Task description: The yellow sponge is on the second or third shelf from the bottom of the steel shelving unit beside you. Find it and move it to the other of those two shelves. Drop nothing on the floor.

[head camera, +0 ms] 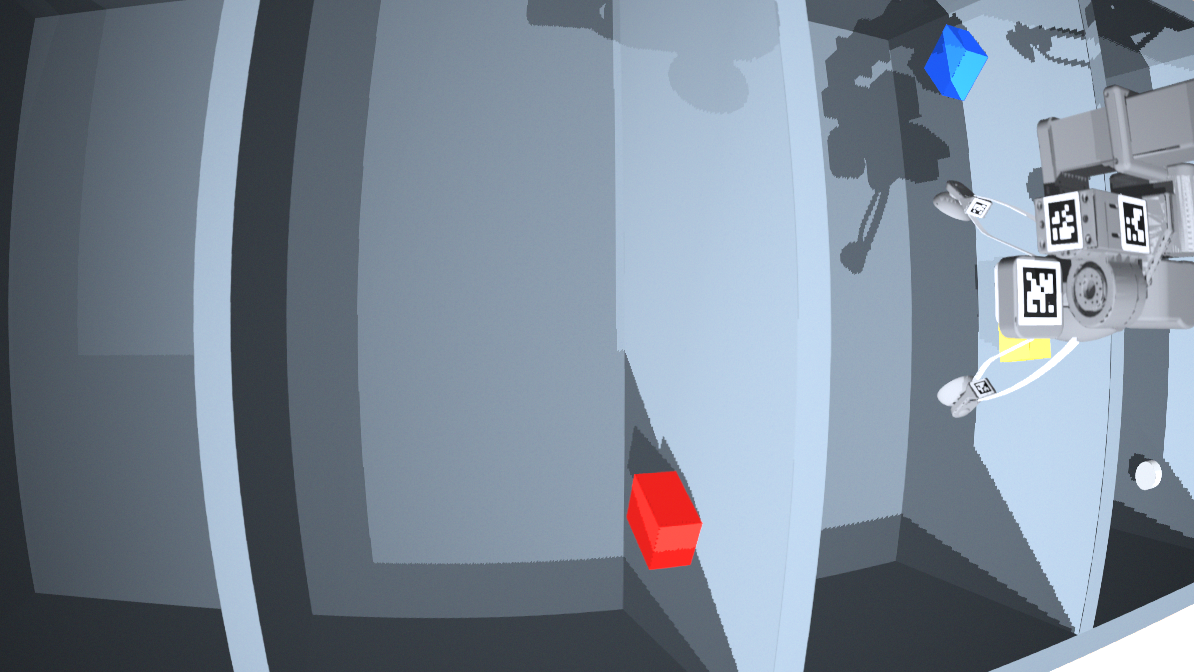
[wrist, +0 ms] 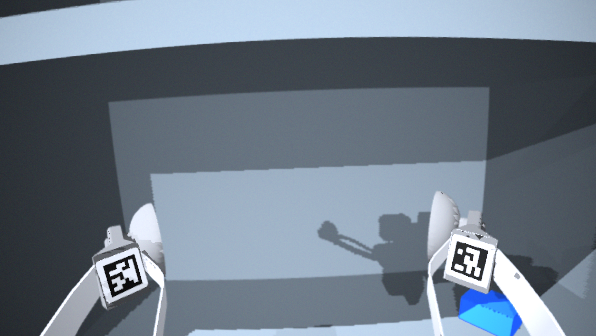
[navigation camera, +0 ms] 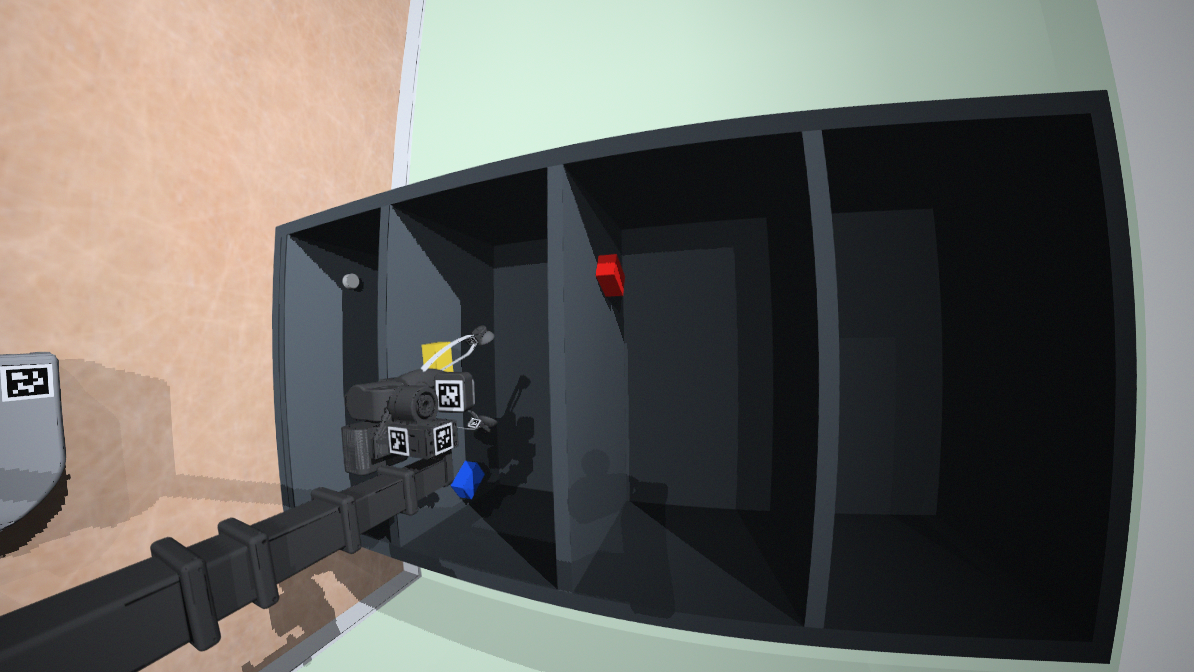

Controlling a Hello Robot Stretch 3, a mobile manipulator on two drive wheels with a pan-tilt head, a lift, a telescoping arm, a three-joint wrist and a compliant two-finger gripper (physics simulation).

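Places are measured from the robot's base along level axes (x back, y left, z down), in metres.
Pixels of known places: gripper, fingertip midpoint: (head camera: pixel 946 298) (navigation camera: pixel 490 378).
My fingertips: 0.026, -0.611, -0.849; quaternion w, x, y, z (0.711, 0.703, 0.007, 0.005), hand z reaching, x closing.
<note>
Ahead of a thing's pixels: the offset from my fingertips to its top centre, as dx, dy, dz. "spot": to the spot under its first point.
The yellow sponge {-0.015, -0.181, +0.270} (head camera: pixel 1033 351) (navigation camera: pixel 430 352) lies on the second shelf from the bottom {spot: -0.216, -0.182, +0.315} (head camera: pixel 1027 475) (navigation camera: pixel 417 275), partly hidden by the wrist and a finger in the head and navigation views. It does not show in the wrist view. My gripper (head camera: pixel 956 298) (navigation camera: pixel 480 378) (wrist: pixel 295 224) is open, with its fingers wide apart and no object between them. It is inside the second compartment, above the level of the sponge, with its fingertips pointing to the back panel. The third shelf (head camera: pixel 710 250) (navigation camera: pixel 558 375) (wrist: pixel 300 22) is above the gripper.
A blue block {+0.348, -0.276, +0.270} (head camera: pixel 956 62) (navigation camera: pixel 467 480) (wrist: pixel 487 312) lies on the second shelf, below the right finger in the wrist view. A red block {-0.219, -0.278, -0.187} (head camera: pixel 665 519) (navigation camera: pixel 610 273) stands on the third shelf. A white cylinder {-0.284, -0.257, +0.749} (head camera: pixel 1148 474) (navigation camera: pixel 350 281) is on the lowest shelf.
</note>
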